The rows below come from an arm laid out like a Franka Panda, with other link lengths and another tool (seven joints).
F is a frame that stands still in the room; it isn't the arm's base.
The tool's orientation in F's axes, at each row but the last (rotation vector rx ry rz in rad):
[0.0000, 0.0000, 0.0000]
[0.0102, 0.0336, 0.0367]
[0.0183, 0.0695, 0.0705]
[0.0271, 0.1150, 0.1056]
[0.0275, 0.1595, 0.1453]
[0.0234, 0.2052, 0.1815]
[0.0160, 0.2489, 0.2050]
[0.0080, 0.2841, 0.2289]
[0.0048, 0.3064, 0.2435]
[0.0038, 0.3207, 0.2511]
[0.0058, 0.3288, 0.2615]
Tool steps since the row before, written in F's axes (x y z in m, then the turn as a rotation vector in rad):
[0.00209, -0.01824, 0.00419, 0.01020, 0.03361, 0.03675]
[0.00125, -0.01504, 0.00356, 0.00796, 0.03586, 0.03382]
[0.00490, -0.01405, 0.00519, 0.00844, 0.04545, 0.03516]
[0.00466, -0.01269, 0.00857, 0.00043, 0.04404, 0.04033]
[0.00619, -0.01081, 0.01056, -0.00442, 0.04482, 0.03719]
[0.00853, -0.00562, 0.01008, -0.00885, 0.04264, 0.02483]
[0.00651, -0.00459, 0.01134, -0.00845, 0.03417, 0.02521]
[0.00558, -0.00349, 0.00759, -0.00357, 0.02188, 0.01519]
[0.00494, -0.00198, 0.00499, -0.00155, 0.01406, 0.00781]
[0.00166, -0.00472, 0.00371, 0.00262, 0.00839, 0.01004]
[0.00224, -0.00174, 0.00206, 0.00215, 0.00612, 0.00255]
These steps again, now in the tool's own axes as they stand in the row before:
[0.00209, -0.01824, 0.00419, 0.01020, 0.03361, 0.03675]
[0.00058, -0.01504, 0.00374, 0.00814, 0.03591, 0.03372]
[0.00352, -0.01425, 0.00574, 0.00921, 0.04547, 0.03494]
[0.00228, -0.01281, 0.00932, 0.00056, 0.04507, 0.03918]
[0.00281, -0.01116, 0.01158, -0.00357, 0.04640, 0.03529]
[0.00517, -0.00662, 0.01164, -0.00576, 0.04453, 0.02230]
[0.00249, -0.00533, 0.01255, -0.00719, 0.03617, 0.02268]
[0.00233, -0.00434, 0.00876, -0.00262, 0.02271, 0.01412]
[0.00261, -0.00288, 0.00617, -0.00041, 0.01434, 0.00744]
[-0.00079, -0.00482, 0.00387, 0.00133, 0.00793, 0.01065]
[0.00095, -0.00215, 0.00260, 0.00271, 0.00549, 0.00333]

